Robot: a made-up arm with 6 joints.
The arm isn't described. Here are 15 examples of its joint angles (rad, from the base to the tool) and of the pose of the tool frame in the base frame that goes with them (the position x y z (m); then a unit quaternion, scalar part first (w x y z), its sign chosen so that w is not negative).
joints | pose
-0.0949 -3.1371 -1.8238 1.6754 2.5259 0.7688 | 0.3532 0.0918 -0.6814 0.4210 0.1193 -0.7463 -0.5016
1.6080 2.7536 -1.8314 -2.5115 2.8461 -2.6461 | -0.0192 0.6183 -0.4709 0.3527 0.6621 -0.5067 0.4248
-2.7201 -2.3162 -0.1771 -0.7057 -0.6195 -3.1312 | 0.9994 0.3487 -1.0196 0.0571 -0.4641 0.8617 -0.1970
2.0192 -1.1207 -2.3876 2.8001 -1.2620 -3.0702 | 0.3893 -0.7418 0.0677 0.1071 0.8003 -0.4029 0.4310
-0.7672 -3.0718 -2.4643 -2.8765 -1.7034 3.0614 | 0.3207 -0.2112 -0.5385 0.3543 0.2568 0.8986 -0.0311
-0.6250 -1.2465 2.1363 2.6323 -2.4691 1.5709 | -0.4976 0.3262 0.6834 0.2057 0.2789 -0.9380 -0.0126
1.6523 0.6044 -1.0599 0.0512 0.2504 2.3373 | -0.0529 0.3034 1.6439 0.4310 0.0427 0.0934 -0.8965
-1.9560 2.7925 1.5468 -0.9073 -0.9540 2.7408 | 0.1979 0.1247 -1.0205 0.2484 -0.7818 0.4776 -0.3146
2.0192 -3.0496 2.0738 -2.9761 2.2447 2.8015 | 0.2100 -0.4448 -0.6652 0.0758 -0.9393 0.3344 -0.0152
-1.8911 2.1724 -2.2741 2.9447 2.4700 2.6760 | -0.1679 -0.6548 0.0037 0.0727 -0.6934 -0.6630 -0.2727
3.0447 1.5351 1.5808 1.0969 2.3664 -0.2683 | -0.9526 -0.0412 -0.1348 0.6198 0.3478 -0.1617 0.6847
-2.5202 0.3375 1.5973 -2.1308 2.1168 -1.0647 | -0.6601 -0.3509 1.0704 0.8033 -0.3487 -0.2718 -0.3991
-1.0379 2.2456 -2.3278 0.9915 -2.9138 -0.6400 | 0.3622 -0.6274 -0.0778 0.0974 0.2873 -0.9529 0.0015
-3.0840 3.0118 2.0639 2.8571 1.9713 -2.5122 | 0.3357 -0.0511 -0.7600 0.1301 0.9347 -0.3298 0.0270
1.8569 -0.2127 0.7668 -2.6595 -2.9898 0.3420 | -0.0321 -0.0251 1.4472 0.1354 0.5375 0.8165 -0.1616
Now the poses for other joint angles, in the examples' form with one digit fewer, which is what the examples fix.
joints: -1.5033 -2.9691 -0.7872 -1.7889 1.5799 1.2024
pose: -0.132 -0.158 -1.153 0.391 -0.464 -0.467 0.643
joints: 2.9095 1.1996 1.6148 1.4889 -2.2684 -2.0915
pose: -1.006 0.347 0.202 0.872 -0.425 0.070 -0.231
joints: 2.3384 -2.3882 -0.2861 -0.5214 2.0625 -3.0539
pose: 0.719 -0.674 -0.828 0.928 -0.037 0.340 -0.150
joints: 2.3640 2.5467 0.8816 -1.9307 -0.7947 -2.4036
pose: -0.339 0.136 -1.195 0.151 0.133 -0.885 0.420
